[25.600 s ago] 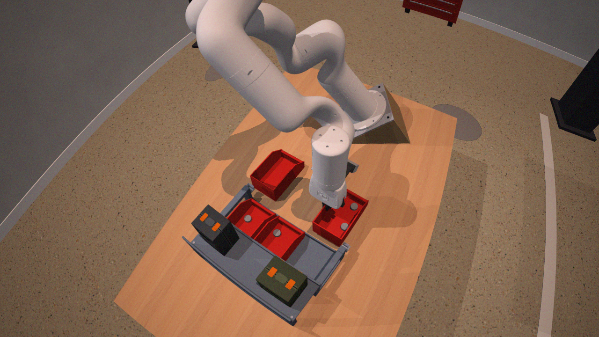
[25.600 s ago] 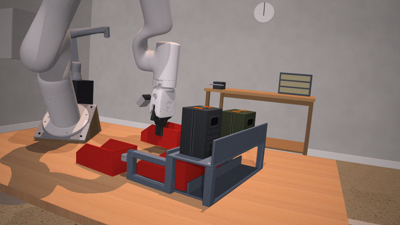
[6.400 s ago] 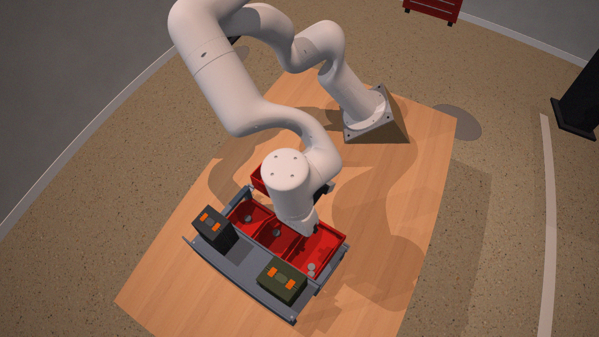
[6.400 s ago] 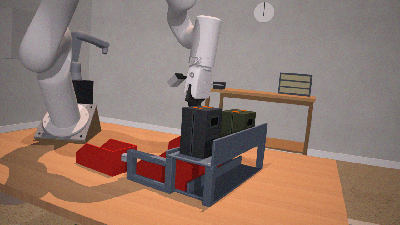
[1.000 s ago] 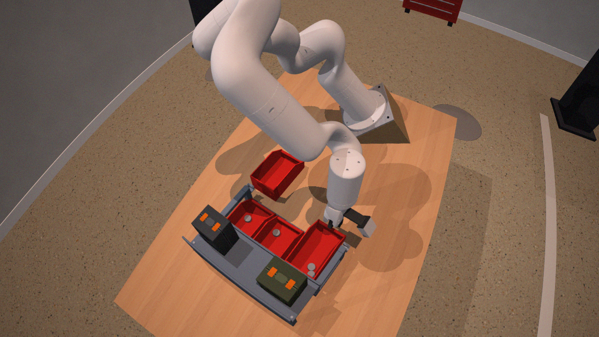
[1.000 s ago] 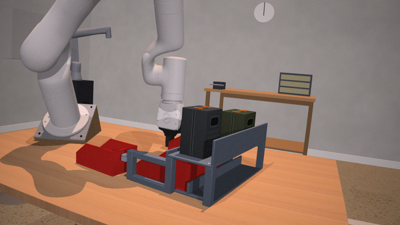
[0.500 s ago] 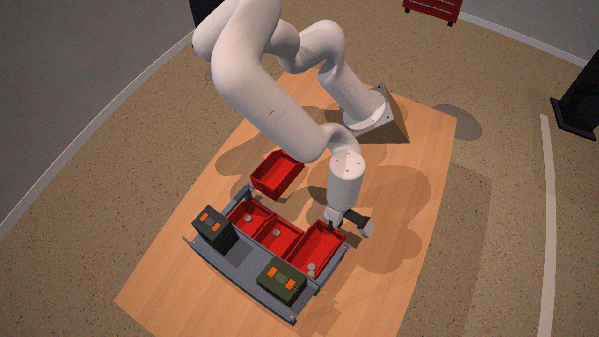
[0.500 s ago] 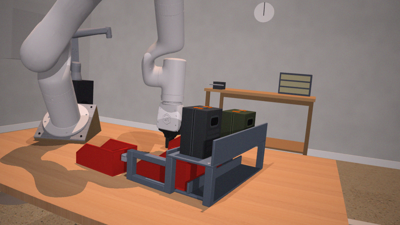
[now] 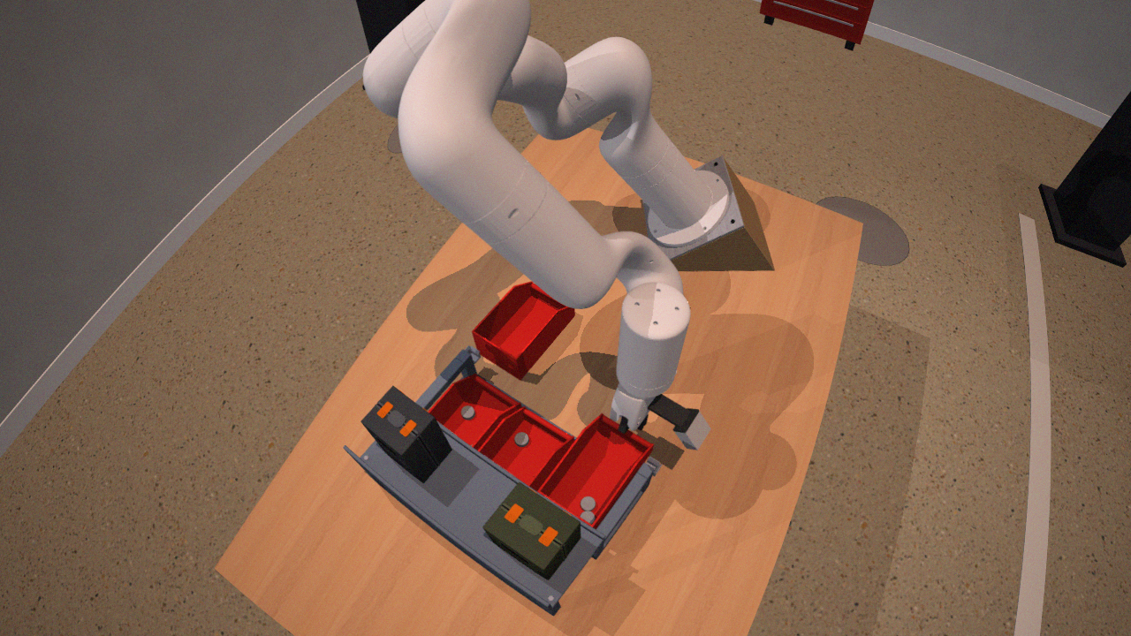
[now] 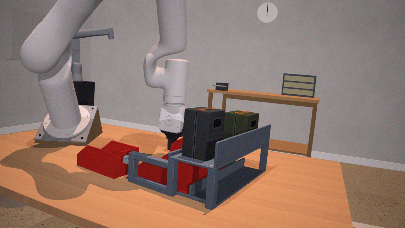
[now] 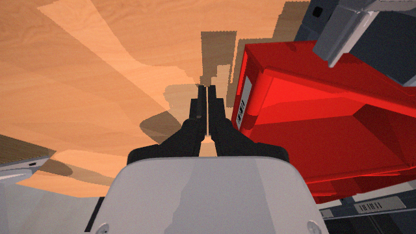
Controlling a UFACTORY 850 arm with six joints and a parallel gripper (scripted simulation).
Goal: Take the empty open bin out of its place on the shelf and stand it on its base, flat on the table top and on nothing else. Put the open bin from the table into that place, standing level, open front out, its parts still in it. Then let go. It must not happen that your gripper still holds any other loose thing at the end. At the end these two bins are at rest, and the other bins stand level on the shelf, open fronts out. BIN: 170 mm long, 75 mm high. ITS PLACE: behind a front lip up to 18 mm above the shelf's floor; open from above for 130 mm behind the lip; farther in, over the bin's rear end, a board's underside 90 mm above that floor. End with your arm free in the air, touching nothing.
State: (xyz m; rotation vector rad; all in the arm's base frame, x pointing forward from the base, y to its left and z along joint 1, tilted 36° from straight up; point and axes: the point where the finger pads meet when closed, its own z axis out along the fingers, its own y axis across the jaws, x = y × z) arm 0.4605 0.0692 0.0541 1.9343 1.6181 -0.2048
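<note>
My hand is 130 mm to the left of the shelf front lip, 50 mm short of it and 30 mm above it. From my hand the other things lie so: grey back panel (300 mm ahead, 200 mm to the right, 90 mm above); black case (290 mm to the right, 200 mm ahead, 120 mm above); green case (260 mm ahead, 110 mm above, 70 mm to the right).
</note>
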